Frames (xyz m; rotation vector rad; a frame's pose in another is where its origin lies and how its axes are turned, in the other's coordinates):
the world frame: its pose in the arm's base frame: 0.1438 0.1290 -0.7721 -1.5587 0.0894 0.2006
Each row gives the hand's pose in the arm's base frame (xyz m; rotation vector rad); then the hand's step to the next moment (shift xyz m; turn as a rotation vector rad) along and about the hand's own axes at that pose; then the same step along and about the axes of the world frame.
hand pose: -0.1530 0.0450 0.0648 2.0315 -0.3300 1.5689
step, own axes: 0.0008 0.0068 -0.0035 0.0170 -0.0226 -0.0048
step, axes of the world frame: -0.0068 -0.0020 -0.0031 0.0118 -0.0129 0.0227
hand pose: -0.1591 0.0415 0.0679 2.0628 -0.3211 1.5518
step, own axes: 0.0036 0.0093 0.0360 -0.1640 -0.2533 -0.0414
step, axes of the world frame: 0.0237 -0.0036 -0.0286 0.0928 0.2042 0.2060
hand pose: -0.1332 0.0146 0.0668 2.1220 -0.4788 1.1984
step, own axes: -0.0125 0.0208 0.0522 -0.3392 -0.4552 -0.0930
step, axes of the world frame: 0.0140 0.0199 -0.0522 0.1396 0.4039 0.3850
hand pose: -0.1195 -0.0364 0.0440 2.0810 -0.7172 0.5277
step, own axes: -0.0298 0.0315 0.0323 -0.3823 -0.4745 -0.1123
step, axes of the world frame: -0.0379 0.0240 -0.0302 0.1260 0.4338 0.4241
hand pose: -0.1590 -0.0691 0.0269 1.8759 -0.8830 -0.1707
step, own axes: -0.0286 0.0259 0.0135 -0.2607 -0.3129 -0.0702
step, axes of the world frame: -0.0405 -0.0003 0.0056 0.0761 0.2916 0.2828
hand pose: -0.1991 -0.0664 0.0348 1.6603 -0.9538 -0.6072
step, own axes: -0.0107 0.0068 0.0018 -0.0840 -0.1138 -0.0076
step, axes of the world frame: -0.0095 -0.0034 0.0079 0.0192 0.1119 0.0847
